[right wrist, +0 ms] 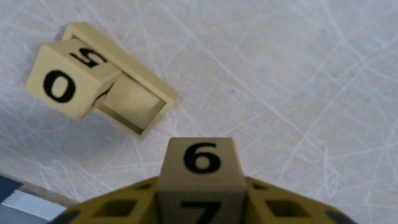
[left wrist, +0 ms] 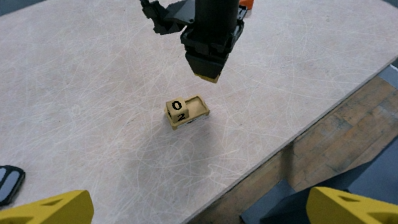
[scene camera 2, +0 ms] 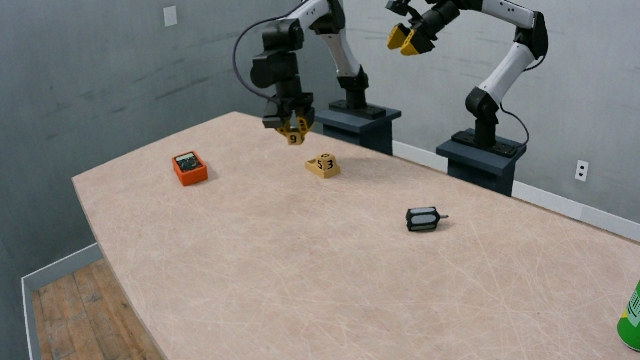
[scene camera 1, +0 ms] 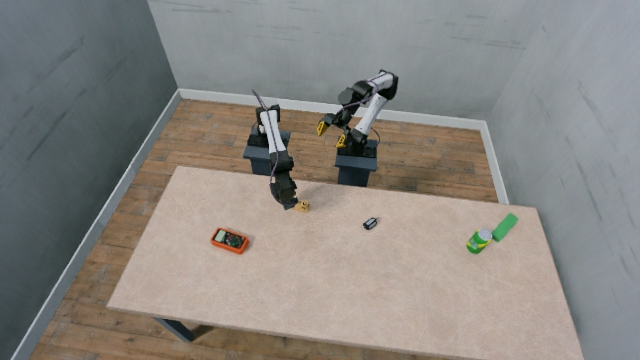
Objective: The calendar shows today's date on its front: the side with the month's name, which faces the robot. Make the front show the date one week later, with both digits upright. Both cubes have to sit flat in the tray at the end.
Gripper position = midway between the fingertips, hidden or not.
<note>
In view: my left gripper (scene camera 2: 394,50), my right gripper (scene camera 2: 296,136), a calendar tray (right wrist: 139,99), a cube (right wrist: 70,77) and a dark grey device (scene camera 2: 423,218).
My left gripper is seen too in the left wrist view (left wrist: 200,198). My right gripper shows as well in the right wrist view (right wrist: 201,185) and in the left wrist view (left wrist: 212,70). The right wrist view does not show the dark grey device: it is out of frame.
</note>
